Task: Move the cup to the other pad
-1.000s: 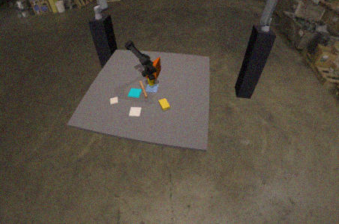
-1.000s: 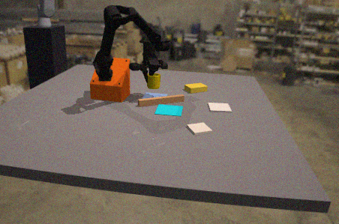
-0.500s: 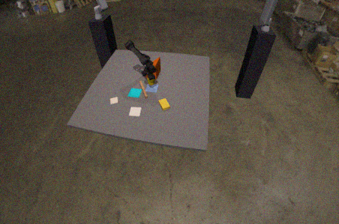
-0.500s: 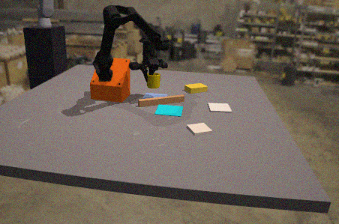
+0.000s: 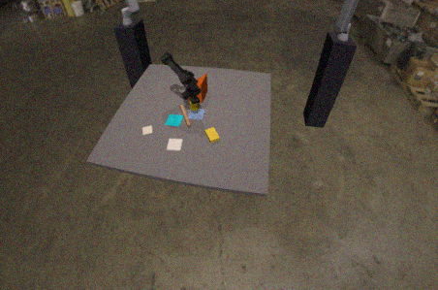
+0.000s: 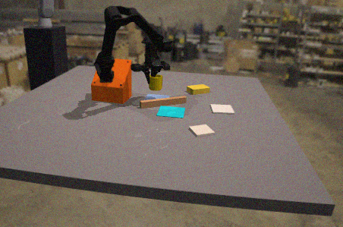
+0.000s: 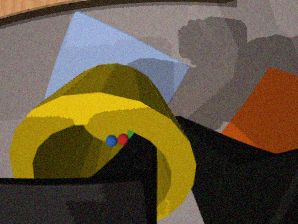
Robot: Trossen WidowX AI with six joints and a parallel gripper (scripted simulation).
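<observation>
Right now my gripper tip is 120 mm short of the cyan pad, 140 mm to the left of it and 90 mm above it. Also, from my gripper tip: blue pad: 30 mm ahead, 20 mm to the left, 90 mm below; yellow cup: 20 mm ahead, 10 mm to the left; wooden bar: 80 mm ahead, 60 mm to the right, 80 mm below.
</observation>
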